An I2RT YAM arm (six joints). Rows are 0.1 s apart.
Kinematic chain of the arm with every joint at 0, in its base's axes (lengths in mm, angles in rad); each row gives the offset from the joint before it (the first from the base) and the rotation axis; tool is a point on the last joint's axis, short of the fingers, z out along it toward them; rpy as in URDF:
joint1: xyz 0 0 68 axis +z
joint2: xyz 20 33.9 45.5 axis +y
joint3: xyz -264 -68.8 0 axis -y
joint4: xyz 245 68.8 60 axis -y
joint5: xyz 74 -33.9 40.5 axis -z
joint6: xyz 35.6 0 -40.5 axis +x
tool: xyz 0 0 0 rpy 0 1.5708 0
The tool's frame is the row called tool.
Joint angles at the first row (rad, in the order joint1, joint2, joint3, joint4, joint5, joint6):
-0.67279 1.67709 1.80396 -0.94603 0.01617 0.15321
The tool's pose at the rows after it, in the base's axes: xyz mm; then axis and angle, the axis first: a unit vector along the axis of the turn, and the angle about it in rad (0 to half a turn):
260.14, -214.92, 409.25, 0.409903, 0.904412, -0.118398, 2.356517
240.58, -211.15, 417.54, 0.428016, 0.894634, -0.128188, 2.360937
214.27, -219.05, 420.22, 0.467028, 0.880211, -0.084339, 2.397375
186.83, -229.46, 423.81, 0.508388, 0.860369, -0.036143, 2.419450
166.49, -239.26, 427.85, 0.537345, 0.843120, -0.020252, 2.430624
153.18, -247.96, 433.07, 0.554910, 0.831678, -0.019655, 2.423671
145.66, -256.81, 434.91, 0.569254, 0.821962, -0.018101, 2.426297
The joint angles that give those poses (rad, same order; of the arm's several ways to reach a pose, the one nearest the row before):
-0.68936 1.60458 1.80163 -0.94951 0.01074 0.15705
-0.71787 1.55351 1.78619 -0.98387 0.02222 0.16496
-0.80477 1.53442 1.80046 -1.07728 -0.07184 0.19955
-0.90954 1.52785 1.82684 -1.16391 -0.18470 0.22606
-0.99170 1.53400 1.85918 -1.21831 -0.23841 0.22750
-1.04939 1.54701 1.89585 -1.24298 -0.26480 0.22103
-1.08815 1.56994 1.92937 -1.26184 -0.27972 0.22096

